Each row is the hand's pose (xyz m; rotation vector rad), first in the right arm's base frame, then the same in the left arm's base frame.
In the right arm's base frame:
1: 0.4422 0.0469 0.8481 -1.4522 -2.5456 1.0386
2: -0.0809 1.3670 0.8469 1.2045 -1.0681 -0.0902
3: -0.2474 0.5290 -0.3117 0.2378 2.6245 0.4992
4: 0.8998 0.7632 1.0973 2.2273 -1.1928 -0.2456
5: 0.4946 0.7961 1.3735 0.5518 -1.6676 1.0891
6: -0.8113 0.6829 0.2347 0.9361 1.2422 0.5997
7: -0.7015 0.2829 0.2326 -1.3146 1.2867 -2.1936
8: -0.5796 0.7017 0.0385 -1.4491 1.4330 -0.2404
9: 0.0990 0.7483 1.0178 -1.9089 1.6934 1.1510
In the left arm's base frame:
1: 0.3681 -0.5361 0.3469 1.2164 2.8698 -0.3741
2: -0.4675 0.5500 0.7193 1.7199 -1.0929 -0.0225
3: -0.2663 0.2450 -0.6732 0.0174 2.3634 1.0798
4: 0.5936 0.0853 0.9366 2.7661 -1.0378 -0.2125
5: 0.1613 -0.0718 1.1097 0.9442 -2.0401 0.9832
6: -0.9161 0.0567 -0.2459 1.0540 1.0893 1.1219
7: -0.7093 -0.2802 -0.3716 -1.0220 1.3475 -1.7374
8: -0.6735 0.1958 -0.3656 -1.2063 1.0850 0.0603
9: -0.1603 -0.0406 0.6844 -1.9036 1.0727 1.2463

